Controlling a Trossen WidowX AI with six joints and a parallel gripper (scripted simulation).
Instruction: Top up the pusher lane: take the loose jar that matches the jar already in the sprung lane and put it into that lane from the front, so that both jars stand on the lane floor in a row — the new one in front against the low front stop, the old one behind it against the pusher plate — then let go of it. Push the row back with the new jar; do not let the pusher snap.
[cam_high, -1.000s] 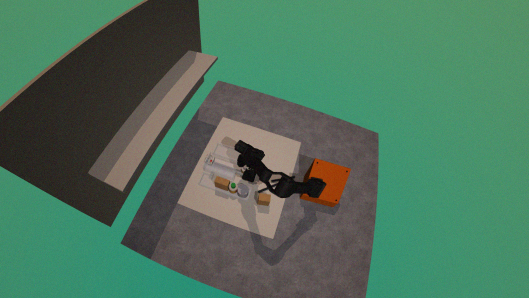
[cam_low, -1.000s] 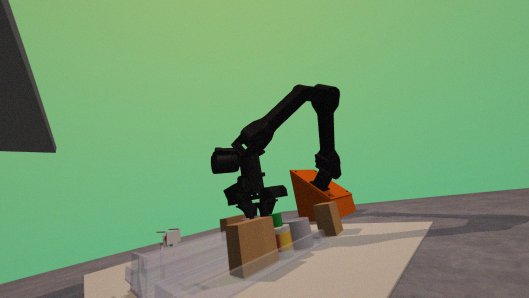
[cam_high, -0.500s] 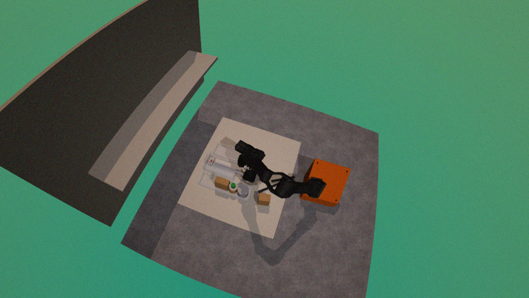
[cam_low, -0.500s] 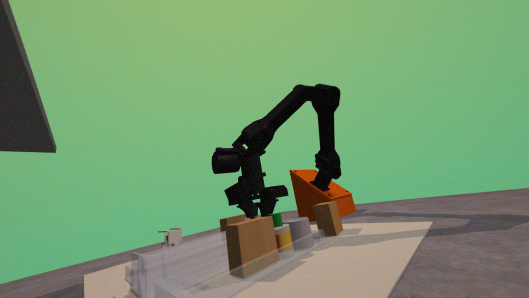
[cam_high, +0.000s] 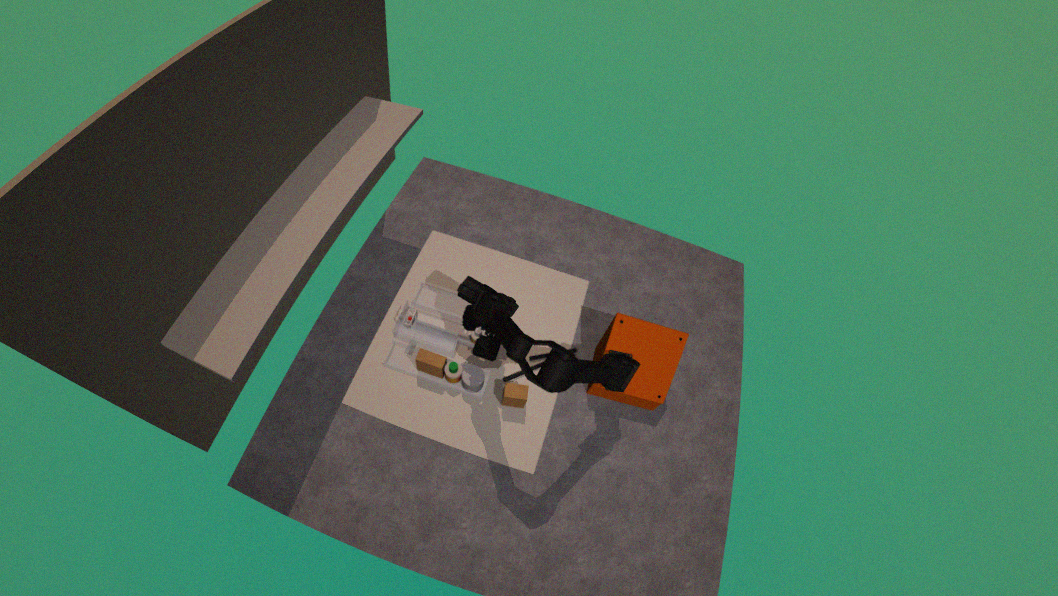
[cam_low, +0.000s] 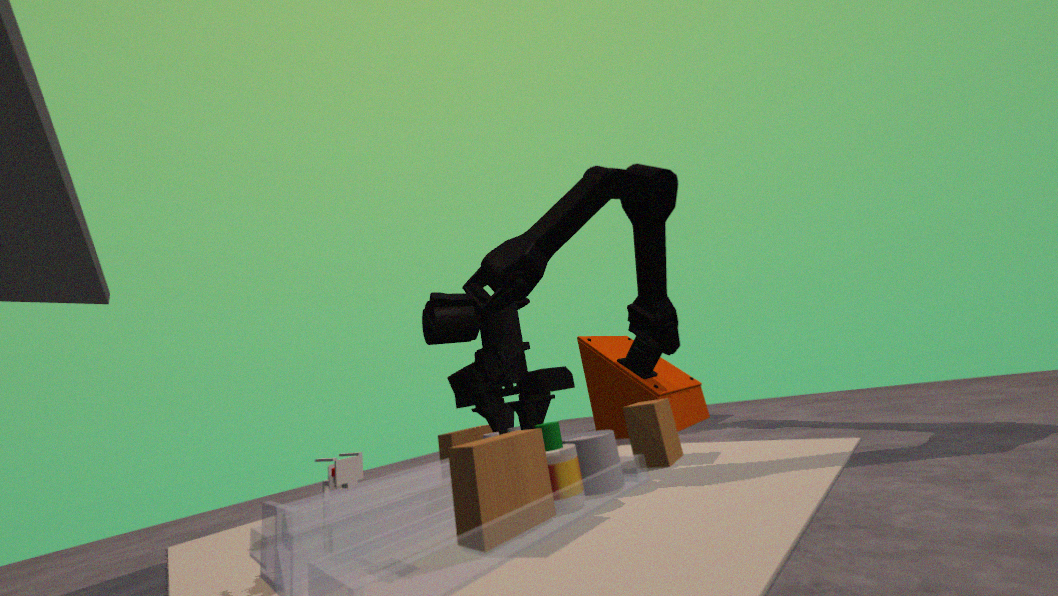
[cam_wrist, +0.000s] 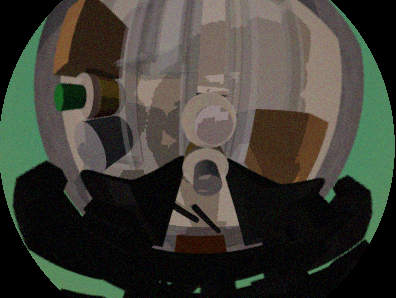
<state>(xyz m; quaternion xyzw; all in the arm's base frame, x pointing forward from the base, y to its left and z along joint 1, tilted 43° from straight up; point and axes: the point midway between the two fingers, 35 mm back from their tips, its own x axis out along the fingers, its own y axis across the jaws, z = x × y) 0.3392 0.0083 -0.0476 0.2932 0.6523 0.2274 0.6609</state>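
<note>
Now: gripper tip 20 mm short of the grey cylinder and 130 mm to the right of it. Round my gripper tip: red mark 230 mm ahead, 20 mm to the left, 40 mm above; shelf 510 mm ahead, 50 mm to the right, 340 mm above; sprung lane 150 mm ahead, 10 mm to the left, 10 mm below.
</note>
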